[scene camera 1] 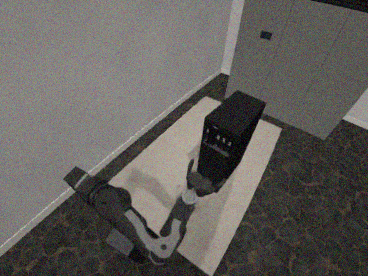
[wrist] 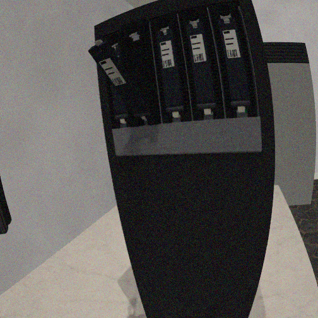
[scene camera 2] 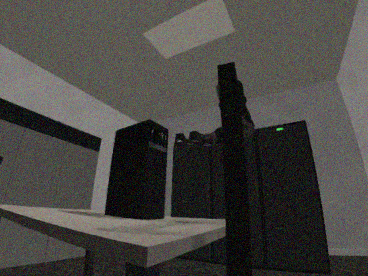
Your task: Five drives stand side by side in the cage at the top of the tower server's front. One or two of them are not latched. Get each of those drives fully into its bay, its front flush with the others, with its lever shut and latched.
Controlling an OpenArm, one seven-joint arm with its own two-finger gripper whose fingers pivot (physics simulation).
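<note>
The black tower server stands upright. In the wrist view, five drives stand side by side in its top cage. One lever is swung out, tilted up and left; it appears to belong to the second drive from the left. It partly covers the leftmost drive, whose lever state I cannot tell. The three right drives have upright levers that look shut. How far the second drive sits in is unclear. My gripper is open, in front of the tower; one finger shows at the wrist view's left edge.
The tower stands on a pale table. A wall runs along its left side. A grey cabinet stands behind the tower. Dark cabinets stand behind the arm's black post.
</note>
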